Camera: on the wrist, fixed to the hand. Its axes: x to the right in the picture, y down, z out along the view.
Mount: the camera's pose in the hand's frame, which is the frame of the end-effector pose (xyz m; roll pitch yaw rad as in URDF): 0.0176 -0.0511 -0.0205 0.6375 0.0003 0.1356
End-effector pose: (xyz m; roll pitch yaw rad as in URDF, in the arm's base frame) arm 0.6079 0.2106 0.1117 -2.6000 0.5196 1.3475
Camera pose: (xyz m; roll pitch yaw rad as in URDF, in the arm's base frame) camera 0.5837 0.2541 0.1411 -2.0359 0.5851 1.2079
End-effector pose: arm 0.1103 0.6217 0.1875 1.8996 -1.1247 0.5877
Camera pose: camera 0.1281 0.6767 0.1854 2.6655 -1.2504 0.4496
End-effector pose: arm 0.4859 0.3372 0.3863 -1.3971 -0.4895 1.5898
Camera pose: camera 0.5150 0.3313 0.4359 -0.7697 -0.3558 1.6144
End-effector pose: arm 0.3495 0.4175 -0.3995 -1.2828 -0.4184 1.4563
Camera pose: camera 0.3833 0.4121 -0.3529 -0.6591 -0.2880 1.4961
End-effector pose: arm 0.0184 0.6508 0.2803 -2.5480 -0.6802 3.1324
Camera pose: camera 0.0331 0.6198 0.3268 -1.8289 -0.5999 2.9960
